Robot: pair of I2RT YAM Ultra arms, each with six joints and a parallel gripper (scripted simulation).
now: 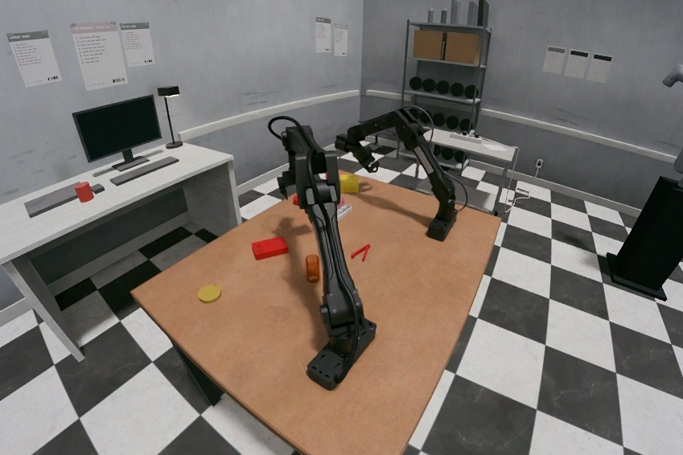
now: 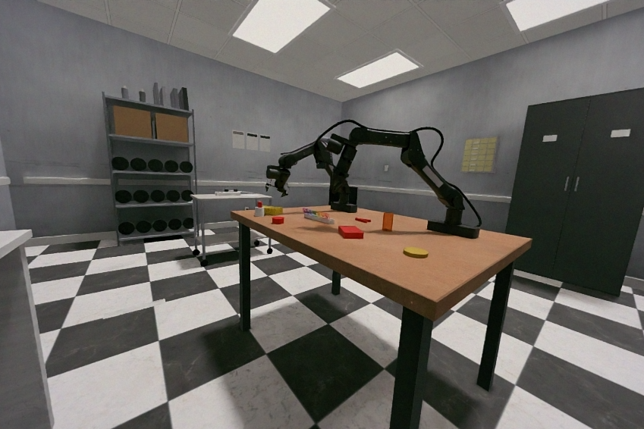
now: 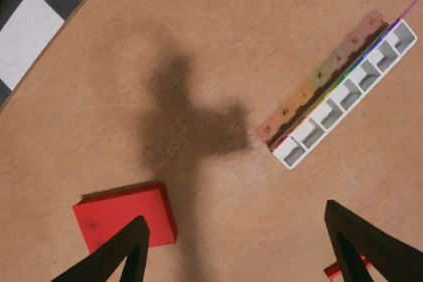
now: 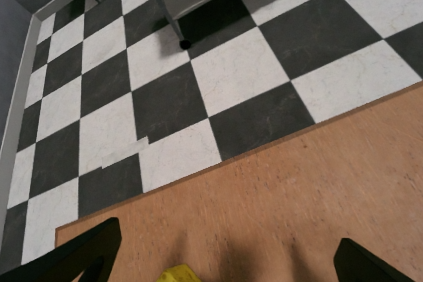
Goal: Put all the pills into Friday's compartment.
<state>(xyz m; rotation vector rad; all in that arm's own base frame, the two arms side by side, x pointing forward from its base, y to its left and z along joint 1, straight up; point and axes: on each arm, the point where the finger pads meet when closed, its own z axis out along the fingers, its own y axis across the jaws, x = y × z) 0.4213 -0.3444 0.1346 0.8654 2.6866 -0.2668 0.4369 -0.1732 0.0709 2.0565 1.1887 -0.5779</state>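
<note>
The orange pill bottle lies 690 mm to the left of my right hand, 210 mm behind it and 90 mm below it.
</note>
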